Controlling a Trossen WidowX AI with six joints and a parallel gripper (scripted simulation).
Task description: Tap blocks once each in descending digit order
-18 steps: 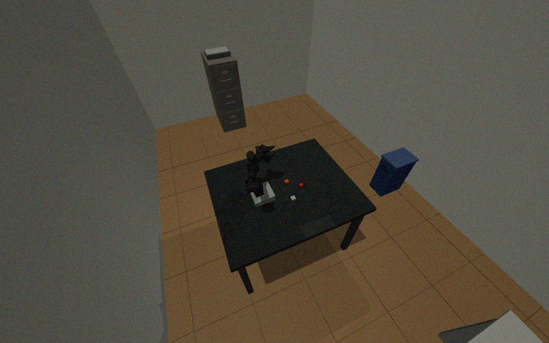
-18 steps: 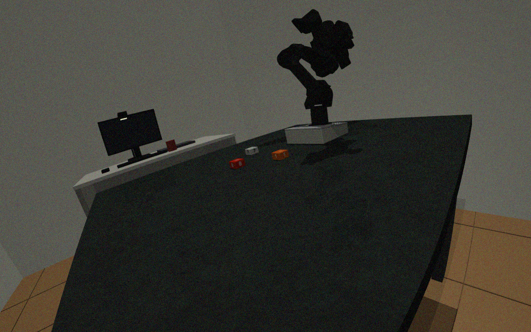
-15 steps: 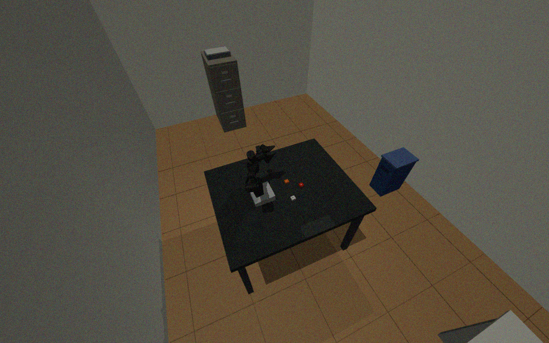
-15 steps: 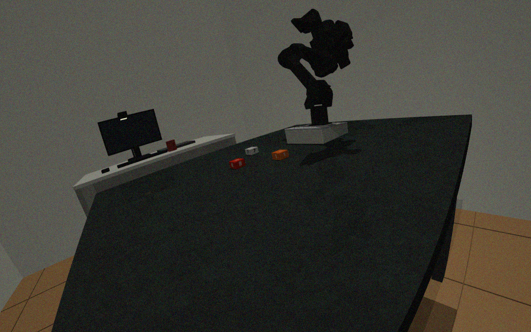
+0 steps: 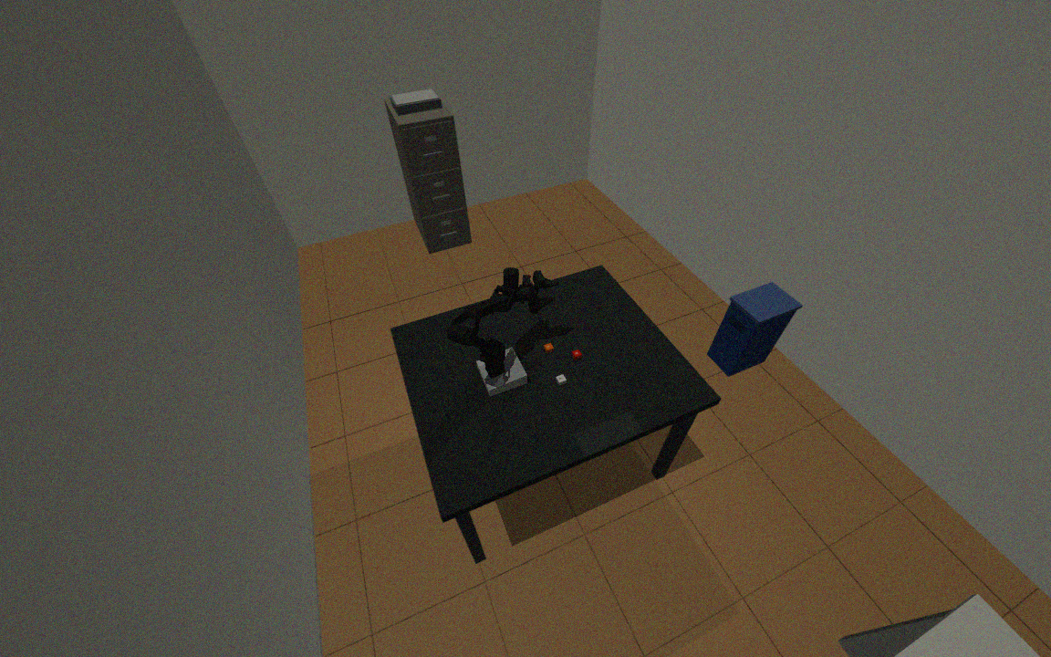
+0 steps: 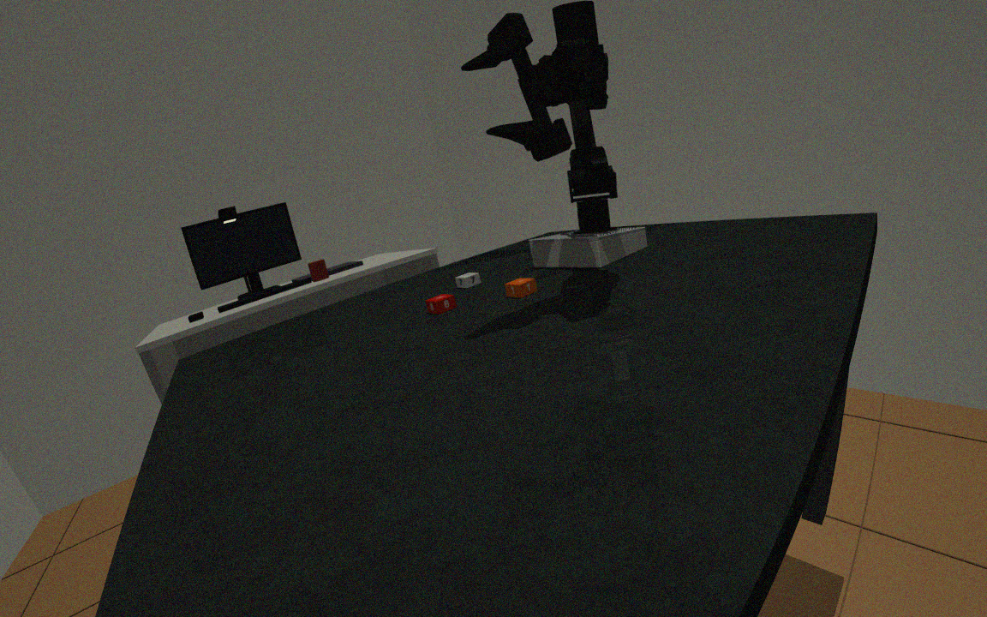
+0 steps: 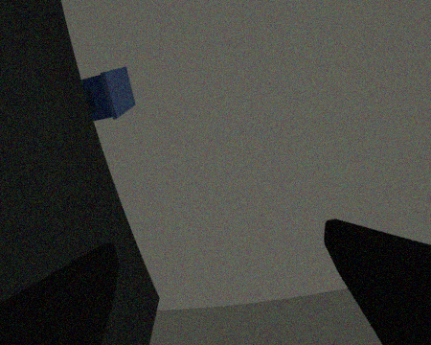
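Right now my gripper tip is 20 mm short of the red block, 140 mm to the left of it and 260 mm above it. Also, from my gripper tip: orange block (60 mm behind, 50 mm to the right, 260 mm below); then white block (100 mm behind, 220 mm to the right, 260 mm below).
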